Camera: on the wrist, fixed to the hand. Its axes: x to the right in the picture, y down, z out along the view.
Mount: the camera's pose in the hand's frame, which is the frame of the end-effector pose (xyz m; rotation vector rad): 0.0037 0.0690 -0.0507 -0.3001 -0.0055 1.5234
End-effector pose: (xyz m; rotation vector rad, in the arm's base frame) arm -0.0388 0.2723 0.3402 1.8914 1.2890 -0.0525
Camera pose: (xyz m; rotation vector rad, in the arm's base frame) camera -0.0025 0.2985 0.4133 2.0956 -0.3762 0.8471
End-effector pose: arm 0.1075 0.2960 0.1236 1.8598 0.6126 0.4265
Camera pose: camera 0.0967 0.3164 0.2061 1.7016 -0.9745 1.3643
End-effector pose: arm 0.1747 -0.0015 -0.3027 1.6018 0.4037 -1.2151
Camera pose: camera 0.2535 0.0132 -0.2724 1.1129 -0.5808 0.0350
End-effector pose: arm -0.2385 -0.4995 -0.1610 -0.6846 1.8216 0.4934
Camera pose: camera -0.3208 -0.4804 -0.1468 0.6939 1.9931 1.7340
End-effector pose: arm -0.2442 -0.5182 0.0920 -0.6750 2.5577 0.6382
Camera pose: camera -0.2983 -0.4924 0.1532 -1.3216 -2.4247 -1.3248
